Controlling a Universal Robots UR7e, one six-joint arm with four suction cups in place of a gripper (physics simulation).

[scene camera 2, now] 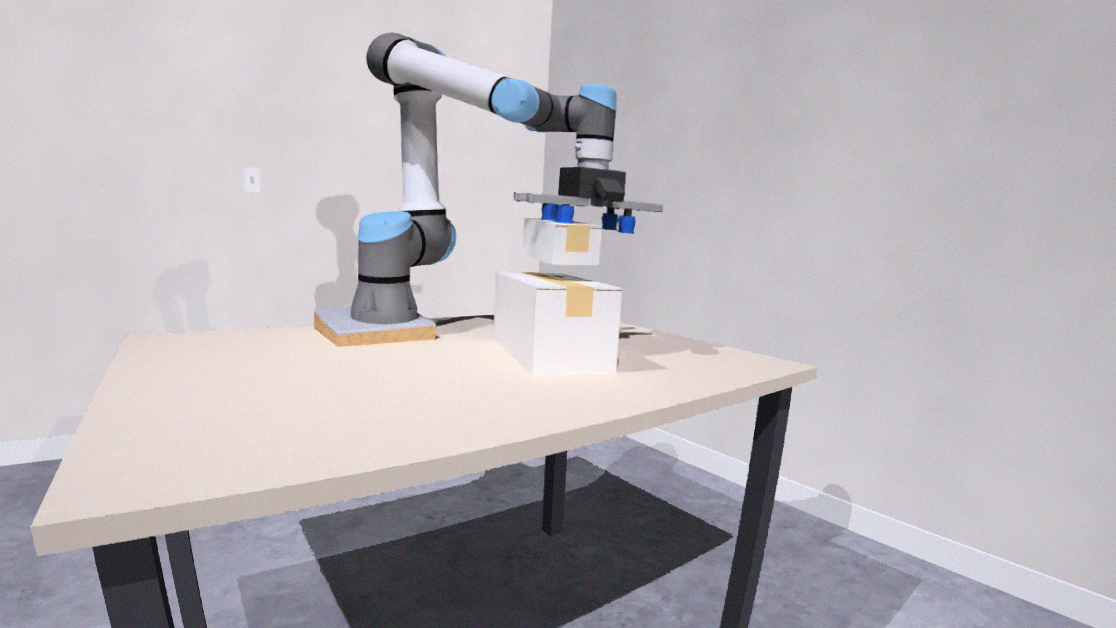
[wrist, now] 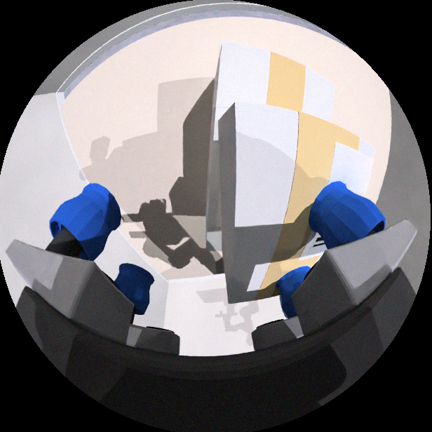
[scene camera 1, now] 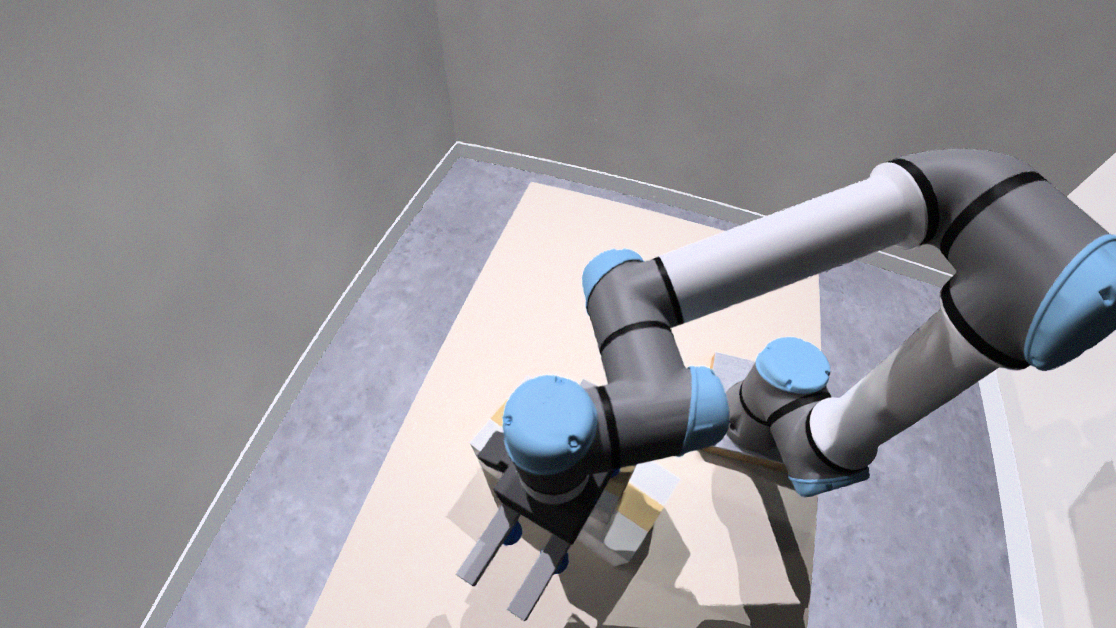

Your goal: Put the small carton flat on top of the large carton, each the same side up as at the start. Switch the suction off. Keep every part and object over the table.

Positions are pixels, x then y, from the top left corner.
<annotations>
large white carton: scene camera 2; wrist; scene camera 1 650, 486
same spot on large white carton: (wrist: 244, 73) = (scene camera 2: 598, 285)
</annotations>
